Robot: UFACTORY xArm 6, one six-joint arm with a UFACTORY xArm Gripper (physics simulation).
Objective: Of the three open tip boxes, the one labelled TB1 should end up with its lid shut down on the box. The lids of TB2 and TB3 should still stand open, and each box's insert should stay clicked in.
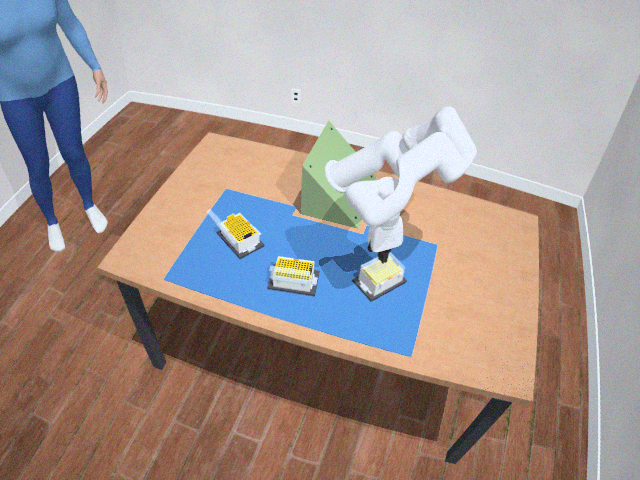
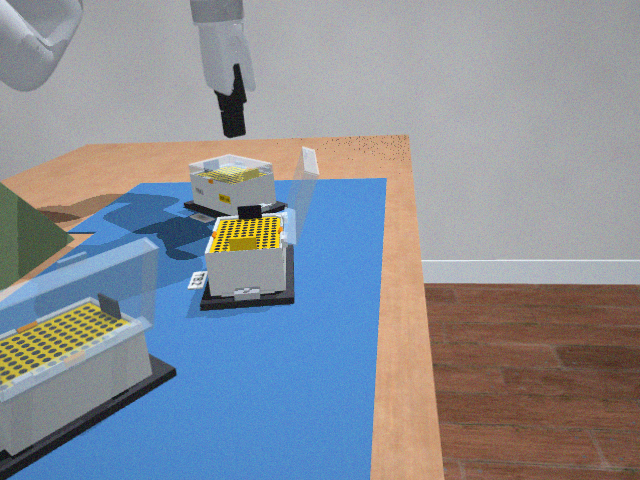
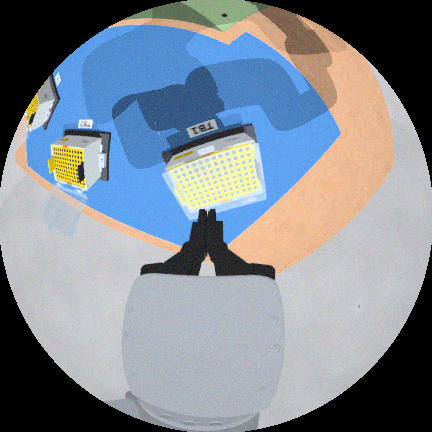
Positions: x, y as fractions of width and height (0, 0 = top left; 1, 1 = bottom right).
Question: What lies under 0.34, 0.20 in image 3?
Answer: A blue mat.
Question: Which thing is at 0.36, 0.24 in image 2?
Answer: My gripper.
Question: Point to a blue mat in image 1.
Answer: At 0.32, 0.55
